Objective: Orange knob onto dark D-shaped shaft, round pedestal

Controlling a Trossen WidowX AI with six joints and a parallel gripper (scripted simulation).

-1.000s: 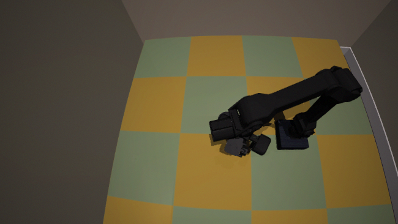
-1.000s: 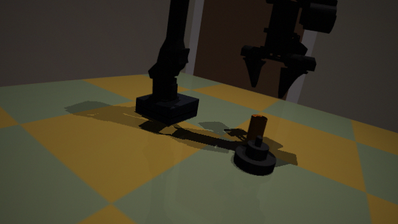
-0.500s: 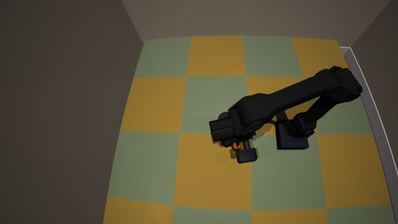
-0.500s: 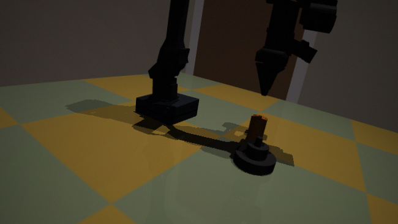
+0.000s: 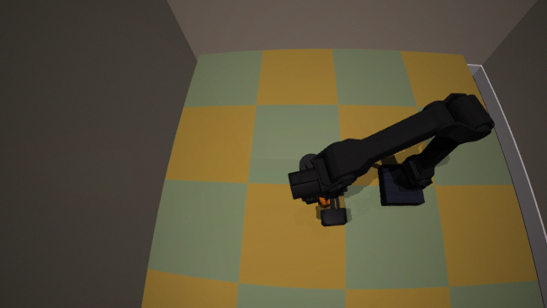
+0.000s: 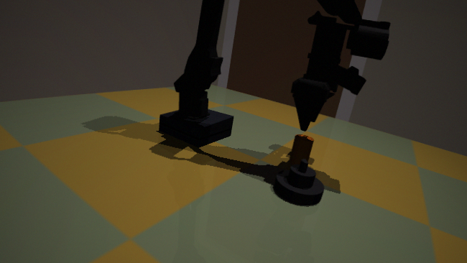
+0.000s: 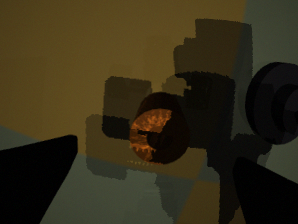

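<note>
Now: the orange knob 60 mm below my gripper tip. Also, from my gripper tip: dark round pedestal (30 mm ahead, 120 mm to the right, 60 mm below).
</note>
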